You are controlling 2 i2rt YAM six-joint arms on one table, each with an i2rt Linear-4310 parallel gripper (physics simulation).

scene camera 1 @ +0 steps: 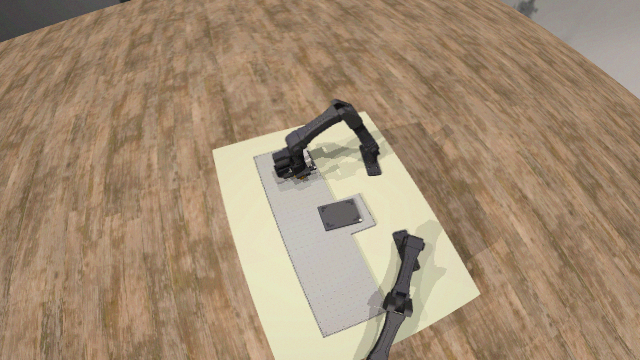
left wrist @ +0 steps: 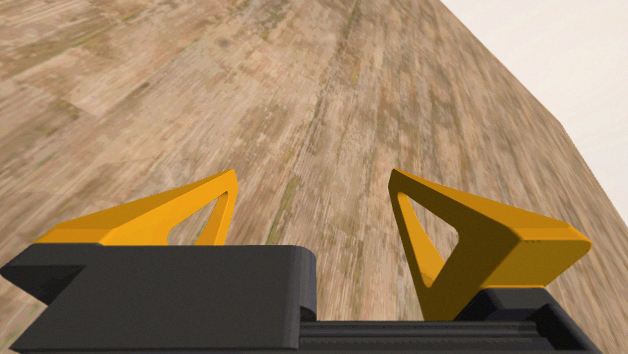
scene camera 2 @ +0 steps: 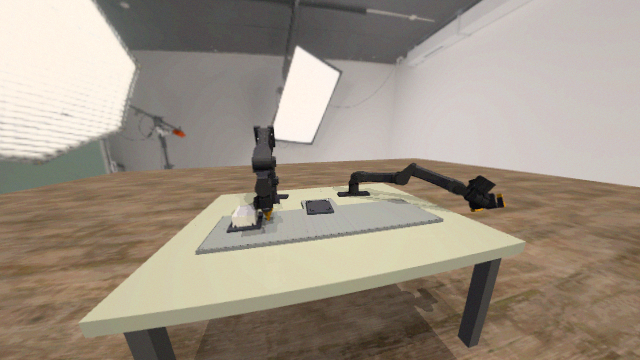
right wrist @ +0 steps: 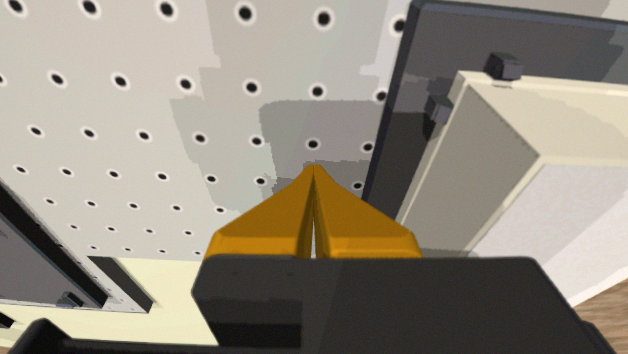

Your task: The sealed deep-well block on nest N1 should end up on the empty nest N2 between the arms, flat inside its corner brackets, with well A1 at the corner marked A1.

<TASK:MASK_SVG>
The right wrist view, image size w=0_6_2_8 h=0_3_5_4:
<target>my right gripper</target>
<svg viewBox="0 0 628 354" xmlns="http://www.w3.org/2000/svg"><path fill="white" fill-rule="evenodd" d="M7 353L617 354L593 323L581 320L534 258L527 256L423 258L417 240L410 230L338 185L321 165L306 166L290 185L213 234L191 288L191 296L218 345L72 338L49 319L40 318L30 323ZM313 220L316 258L311 258Z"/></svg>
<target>white block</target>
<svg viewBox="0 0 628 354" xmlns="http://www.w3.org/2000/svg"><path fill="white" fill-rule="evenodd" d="M458 71L447 96L454 104L453 111L446 125L436 123L395 219L397 223L414 234L423 258L531 257L539 263L572 307L628 278L628 85L522 76L521 80L504 81L494 80L487 73Z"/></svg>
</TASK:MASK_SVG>
